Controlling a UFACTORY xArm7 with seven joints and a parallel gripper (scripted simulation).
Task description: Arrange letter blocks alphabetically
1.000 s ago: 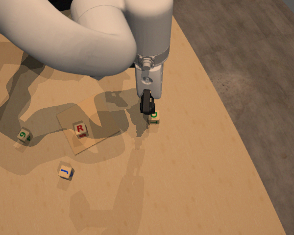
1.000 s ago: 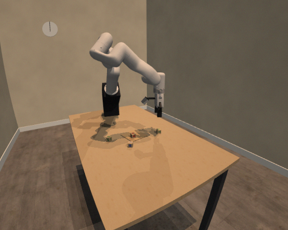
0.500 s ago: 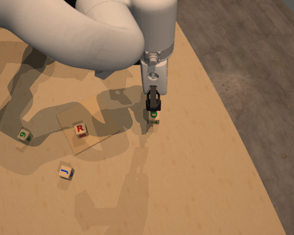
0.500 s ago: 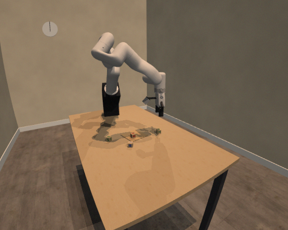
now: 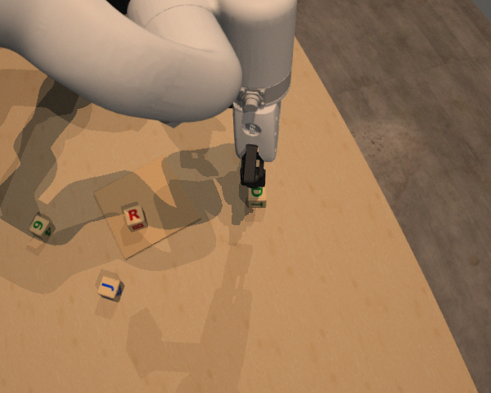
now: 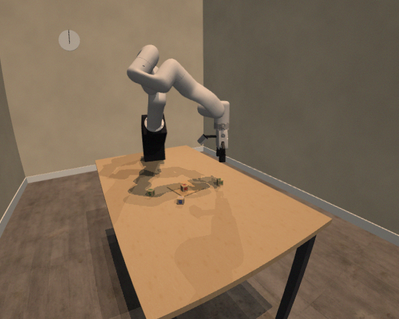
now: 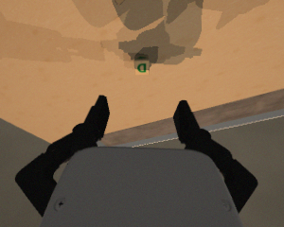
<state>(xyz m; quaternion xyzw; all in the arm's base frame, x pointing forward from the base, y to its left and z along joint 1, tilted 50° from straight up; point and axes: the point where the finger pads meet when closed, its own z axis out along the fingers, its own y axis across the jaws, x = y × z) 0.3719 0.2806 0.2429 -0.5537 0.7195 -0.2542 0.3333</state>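
Right now the green D block is 140 mm below my hand. The rest, counted from my hand: tan mat (20 mm behind, 190 mm to the right, 150 mm below).
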